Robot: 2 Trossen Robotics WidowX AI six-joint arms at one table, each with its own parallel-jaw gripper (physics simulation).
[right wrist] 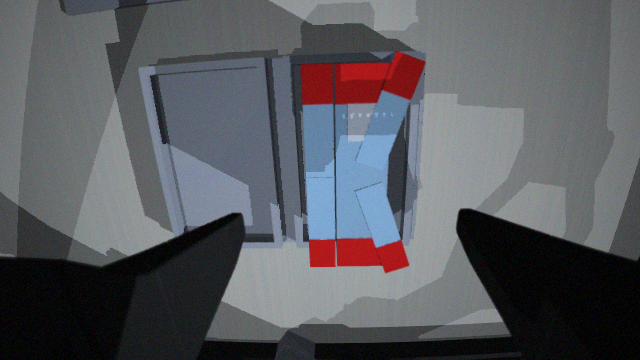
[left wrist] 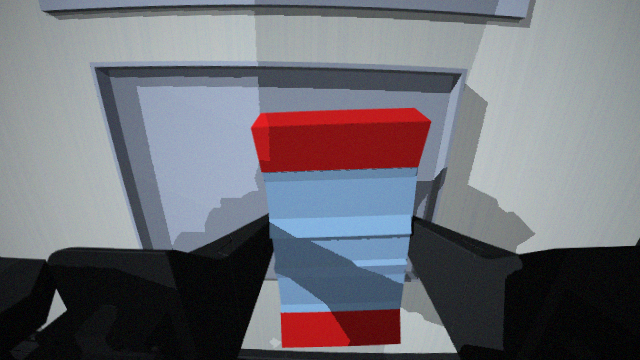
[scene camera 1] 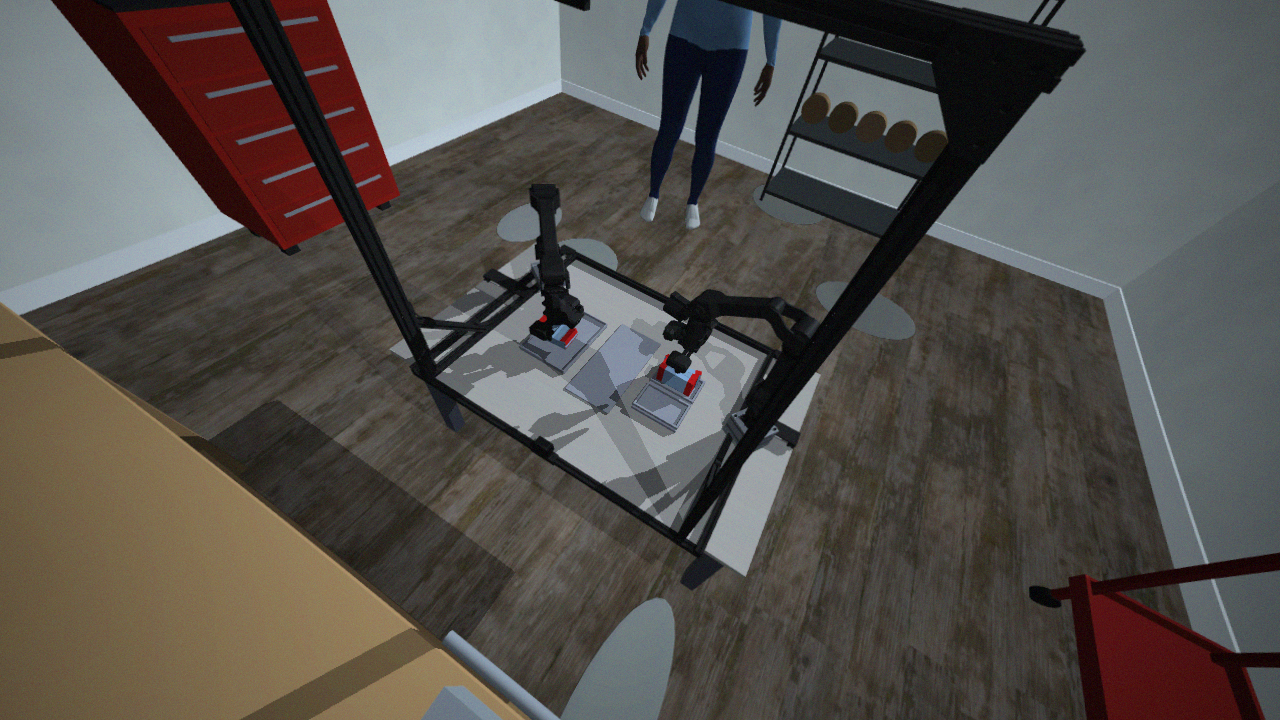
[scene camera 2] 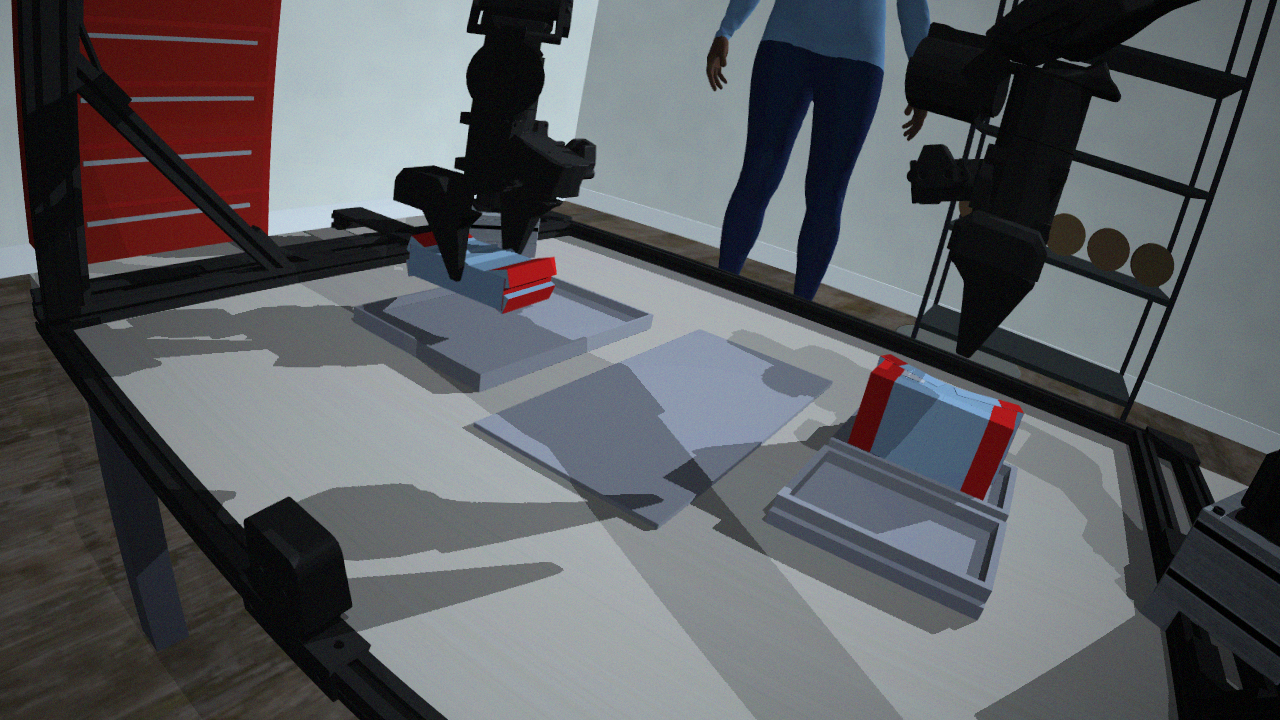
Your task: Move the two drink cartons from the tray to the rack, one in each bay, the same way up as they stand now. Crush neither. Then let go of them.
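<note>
One light-blue carton with red ends is between the fingers of my left gripper. It is roughly level and raised above the grey tray; its upper side shows folds. The other carton stands in the back bay of the two-bay rack, with folded flaps at its top. The front bay is empty. My right gripper is open above the rack, apart from that carton.
A thin flat grey plate lies on the table between tray and rack. Black frame rails edge the table, and a black block sits on the near rail. A person stands behind the table.
</note>
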